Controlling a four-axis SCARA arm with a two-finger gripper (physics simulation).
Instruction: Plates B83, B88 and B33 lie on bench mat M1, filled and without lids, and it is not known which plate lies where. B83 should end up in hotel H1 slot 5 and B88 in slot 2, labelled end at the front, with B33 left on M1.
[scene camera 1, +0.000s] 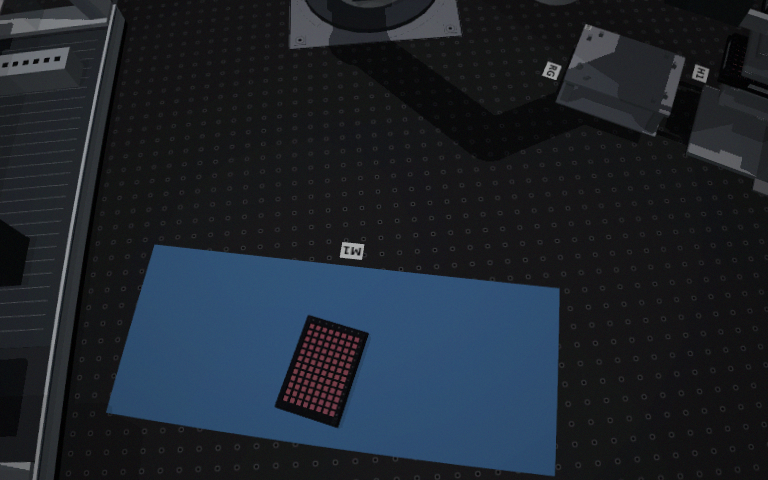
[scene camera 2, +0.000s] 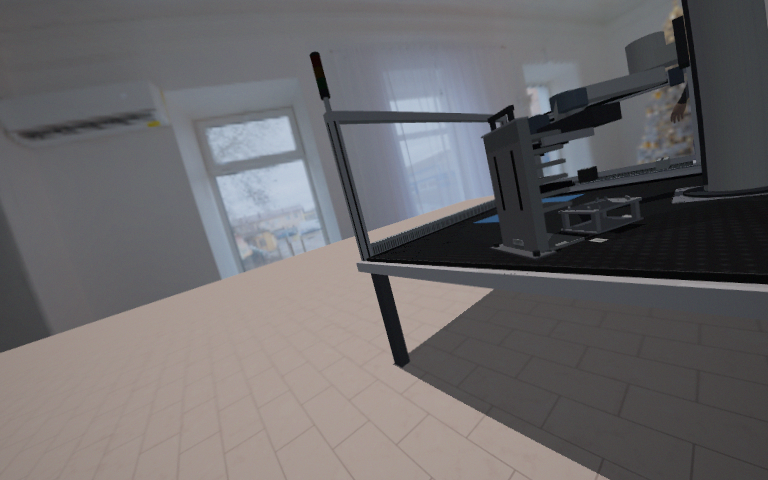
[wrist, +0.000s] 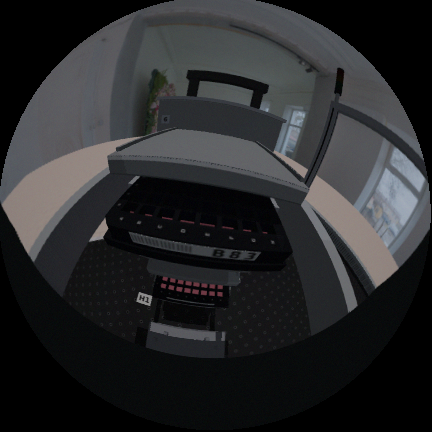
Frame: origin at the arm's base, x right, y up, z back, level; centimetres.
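Seen in the pictures: arm's base, origin of the base link: (scene camera 2: 739, 192).
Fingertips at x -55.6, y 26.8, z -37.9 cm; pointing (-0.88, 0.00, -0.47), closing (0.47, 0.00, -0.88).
Offsets run from my fingertips to a thing's top centre. "pt": to the spot under its first point. Level surfaces: height alone.
Plate B83 @(dx +2.1, dy +0.1, dz +1.1 cm) (wrist: 200, 245) is between the gripper fingers, level, its labelled end toward the wrist camera. Its far part lies under the hotel shelf below the mark 6. Whether it touches a shelf below is hidden. My gripper (wrist: 209, 160) is shut on it, at the front of hotel H1 @(dx -2.0, dy +9.8, dz -1.9 cm) (wrist: 207, 145) (scene camera 2: 515, 186). A plate with red wells @(dx +2.1, dy -10.6, dz +1.0 cm) (wrist: 192, 290) sits lower in the hotel; its label is not readable and its slot cannot be told. Another red-welled plate @(dx +65.6, dy -23.8, dz -31.7 cm) (scene camera 1: 321, 367) lies slightly turned on mat M1 @(dy -25.6 cm) (scene camera 1: 470, 350) (scene camera 2: 560, 198), its label unreadable.
The regrip stand RG @(dx +17.7, dy -18.5, dz +9.4 cm) (scene camera 1: 628, 67) (scene camera 2: 597, 220) (wrist: 187, 345) stands in front of the hotel. The arm's round base plate (scene camera 1: 317, 39) is at the top of scene camera 1. A rail frame (scene camera 2: 413, 117) with a signal light @(pt dx -16.1, dy +49.1, dz -63.0 cm) (scene camera 2: 319, 76) stands behind the hotel.
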